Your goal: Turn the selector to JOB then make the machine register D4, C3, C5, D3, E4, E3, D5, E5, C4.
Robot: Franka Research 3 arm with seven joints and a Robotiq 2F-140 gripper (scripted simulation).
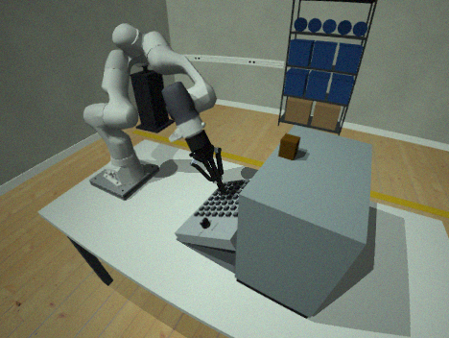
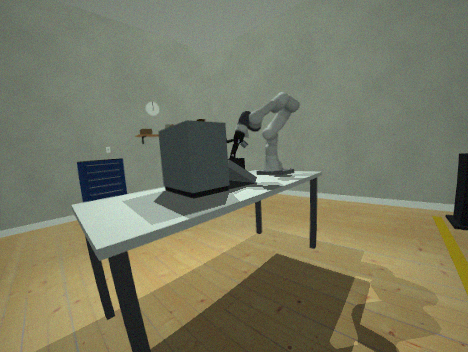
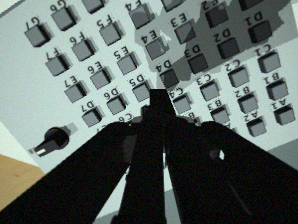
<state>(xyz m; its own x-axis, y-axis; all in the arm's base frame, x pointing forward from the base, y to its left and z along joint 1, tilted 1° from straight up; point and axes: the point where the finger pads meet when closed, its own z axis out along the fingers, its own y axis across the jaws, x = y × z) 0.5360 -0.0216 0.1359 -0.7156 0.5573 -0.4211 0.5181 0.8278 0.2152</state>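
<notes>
Now: the key 60 mm ahead of my hand, 10 mm to the left of it and 50 mm below it. The rest, counted from my hand: selector knob (10 mm ahead, 150 mm to the right, 50 mm below).
</notes>
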